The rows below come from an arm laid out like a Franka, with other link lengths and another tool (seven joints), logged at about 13 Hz.
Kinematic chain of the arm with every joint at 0, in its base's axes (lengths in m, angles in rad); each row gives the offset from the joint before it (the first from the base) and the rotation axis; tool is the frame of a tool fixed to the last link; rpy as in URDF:
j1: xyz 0 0 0.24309 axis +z
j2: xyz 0 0 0 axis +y
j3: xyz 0 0 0.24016 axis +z
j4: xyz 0.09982 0 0 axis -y
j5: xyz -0.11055 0 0.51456 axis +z
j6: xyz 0 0 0 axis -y
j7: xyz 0.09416 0 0 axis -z
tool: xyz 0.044 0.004 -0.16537 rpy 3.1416 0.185 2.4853
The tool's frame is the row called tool.
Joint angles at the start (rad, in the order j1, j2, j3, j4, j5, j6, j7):
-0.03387 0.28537 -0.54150 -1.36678 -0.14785 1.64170 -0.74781
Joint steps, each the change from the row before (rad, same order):
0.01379 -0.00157 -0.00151 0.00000 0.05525 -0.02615 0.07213
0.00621 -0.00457 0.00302 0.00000 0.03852 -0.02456 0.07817
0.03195 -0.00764 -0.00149 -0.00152 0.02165 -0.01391 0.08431
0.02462 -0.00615 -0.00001 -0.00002 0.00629 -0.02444 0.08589
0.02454 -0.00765 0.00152 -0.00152 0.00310 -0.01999 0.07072
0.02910 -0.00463 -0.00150 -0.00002 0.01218 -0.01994 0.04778
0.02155 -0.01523 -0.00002 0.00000 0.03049 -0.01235 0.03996
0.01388 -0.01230 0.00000 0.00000 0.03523 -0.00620 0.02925
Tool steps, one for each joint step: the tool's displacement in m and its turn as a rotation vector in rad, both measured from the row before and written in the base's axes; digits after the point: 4 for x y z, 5 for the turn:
0.0061 0.0147 -0.0019 0.05057 -0.02593 -0.06640
0.0030 0.0099 0.0002 0.03682 -0.01816 -0.07400
0.0101 0.0220 0.0033 0.01662 -0.01780 -0.05585
0.0046 0.0163 0.0017 0.00773 0.00098 -0.06427
0.0044 0.0172 0.0022 0.00486 0.00166 -0.04716
0.0055 0.0211 0.0011 0.01354 0.00298 -0.02267
0.0042 0.0193 0.0091 0.02974 -0.01962 -0.01984
0.0033 0.0147 0.0079 0.03347 -0.02174 -0.01566

